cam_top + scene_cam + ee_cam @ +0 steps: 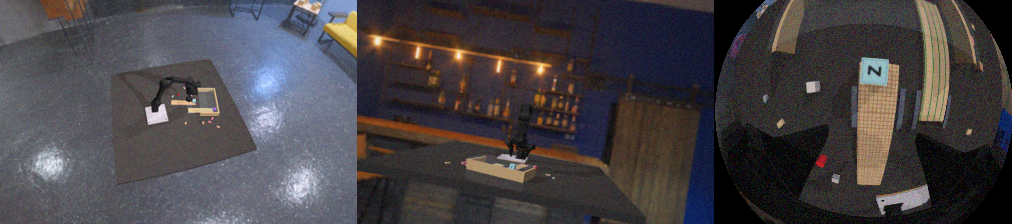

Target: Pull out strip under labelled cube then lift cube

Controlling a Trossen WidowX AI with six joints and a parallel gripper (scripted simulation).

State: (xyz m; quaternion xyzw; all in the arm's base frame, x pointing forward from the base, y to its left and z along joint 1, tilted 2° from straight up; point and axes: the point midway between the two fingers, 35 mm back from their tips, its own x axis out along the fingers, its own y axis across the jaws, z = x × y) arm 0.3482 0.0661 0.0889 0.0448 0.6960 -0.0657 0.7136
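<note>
The red piece lies 110 mm to the left of my gripper tip, 90 mm behind it and 50 mm below it.
</note>
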